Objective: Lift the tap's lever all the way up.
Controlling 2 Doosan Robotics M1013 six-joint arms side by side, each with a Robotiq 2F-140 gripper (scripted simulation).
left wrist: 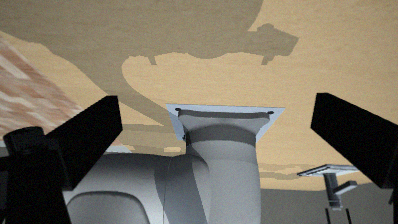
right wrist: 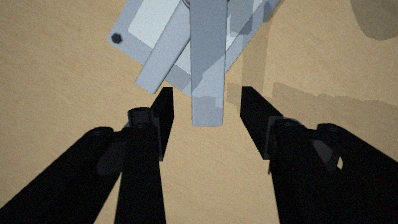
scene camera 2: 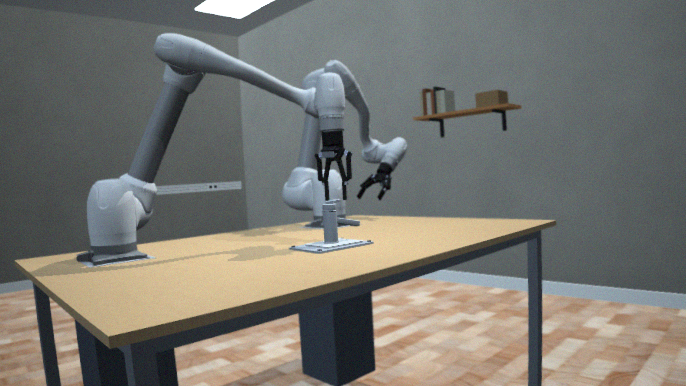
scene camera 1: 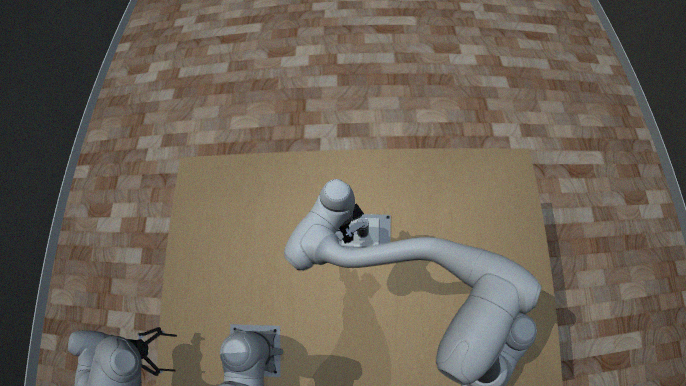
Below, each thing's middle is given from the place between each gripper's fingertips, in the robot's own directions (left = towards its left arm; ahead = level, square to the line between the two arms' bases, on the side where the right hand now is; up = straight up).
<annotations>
Now: right hand 70 mm above the grey tap point(scene camera 2: 330, 220), 60 mm to the left of it and 30 mm short of it.
Right now my left hand is 510 mm short of the grey tap, 790 mm to the left of it and 10 mm above it.
</annotations>
